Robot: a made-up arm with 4 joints.
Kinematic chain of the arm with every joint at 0, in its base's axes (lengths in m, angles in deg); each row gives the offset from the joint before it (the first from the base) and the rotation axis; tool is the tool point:
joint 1: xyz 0 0 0.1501 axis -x
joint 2: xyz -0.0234 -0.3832 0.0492 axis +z
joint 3: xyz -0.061 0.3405 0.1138 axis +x
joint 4: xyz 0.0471 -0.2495 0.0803 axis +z
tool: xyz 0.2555 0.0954 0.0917
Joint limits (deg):
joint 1: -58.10..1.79
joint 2: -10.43..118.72
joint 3: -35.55..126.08
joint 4: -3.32..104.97
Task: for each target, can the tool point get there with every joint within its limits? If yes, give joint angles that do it. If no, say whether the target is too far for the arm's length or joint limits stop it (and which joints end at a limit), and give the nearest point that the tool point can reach.
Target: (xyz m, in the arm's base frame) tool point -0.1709 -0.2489 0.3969
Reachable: yes | joints -25.47 40.74 18.93 53.59
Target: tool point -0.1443 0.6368 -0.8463
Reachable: no: joint limits stop it (at a limit: joint 1, joint 2, joint 3, joint 4) | nearest point -0.4060 -0.1010 -0.1540 | short by 1.045 m
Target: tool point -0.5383 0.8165 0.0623
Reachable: no: joint limits stop it (at a limit: joint 1, joint 3, joint 4) | nearest point -0.2457 0.0299 0.0564 | short by 0.839 m
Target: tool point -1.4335 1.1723 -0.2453
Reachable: no: too far | nearest point -0.3752 -0.0509 -0.0735 | short by 1.627 m
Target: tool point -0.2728 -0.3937 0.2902
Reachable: yes | joints -28.35 45.96 34.46 87.74
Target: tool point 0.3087 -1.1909 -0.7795
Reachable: no: too far | nearest point -0.1855 -0.6299 -0.2450 | short by 0.919 m
